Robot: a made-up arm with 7 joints.
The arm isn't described. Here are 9 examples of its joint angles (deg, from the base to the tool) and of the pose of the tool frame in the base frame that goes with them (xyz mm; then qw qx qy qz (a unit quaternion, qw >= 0)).
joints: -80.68 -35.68 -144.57 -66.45 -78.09 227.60 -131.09
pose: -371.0 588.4 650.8 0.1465 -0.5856 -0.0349 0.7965
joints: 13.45 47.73 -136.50 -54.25 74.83 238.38 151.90
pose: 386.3 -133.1 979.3 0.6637 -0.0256 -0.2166 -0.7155
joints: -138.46 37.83 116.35 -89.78 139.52 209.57 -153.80
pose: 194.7 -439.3 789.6 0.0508 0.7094 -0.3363 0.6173
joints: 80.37 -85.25 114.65 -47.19 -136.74 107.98 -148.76
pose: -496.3 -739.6 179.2 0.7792 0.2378 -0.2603 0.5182
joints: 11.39 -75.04 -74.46 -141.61 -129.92 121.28 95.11
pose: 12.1 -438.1 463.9 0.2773 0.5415 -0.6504 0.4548
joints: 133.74 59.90 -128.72 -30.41 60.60 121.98 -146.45
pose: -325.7 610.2 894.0 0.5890 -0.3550 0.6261 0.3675
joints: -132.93 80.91 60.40 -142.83 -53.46 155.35 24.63
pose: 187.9 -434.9 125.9 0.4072 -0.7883 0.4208 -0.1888
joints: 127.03 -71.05 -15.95 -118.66 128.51 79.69 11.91
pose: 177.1 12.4 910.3 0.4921 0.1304 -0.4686 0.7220
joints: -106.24 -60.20 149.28 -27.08 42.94 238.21 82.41
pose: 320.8 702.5 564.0 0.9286 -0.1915 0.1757 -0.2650
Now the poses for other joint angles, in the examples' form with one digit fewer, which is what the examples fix.
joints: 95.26 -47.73 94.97 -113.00 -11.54 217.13 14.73
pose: -475 -386 531 0.699 0.383 -0.592 -0.119
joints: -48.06 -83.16 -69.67 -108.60 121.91 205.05 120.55
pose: -591 -63 466 0.640 0.626 -0.412 0.171
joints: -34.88 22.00 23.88 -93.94 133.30 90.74 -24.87
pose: 695 -195 543 0.905 -0.337 0.156 -0.206
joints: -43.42 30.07 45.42 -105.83 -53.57 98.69 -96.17
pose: 694 -70 430 0.020 0.472 0.824 -0.313
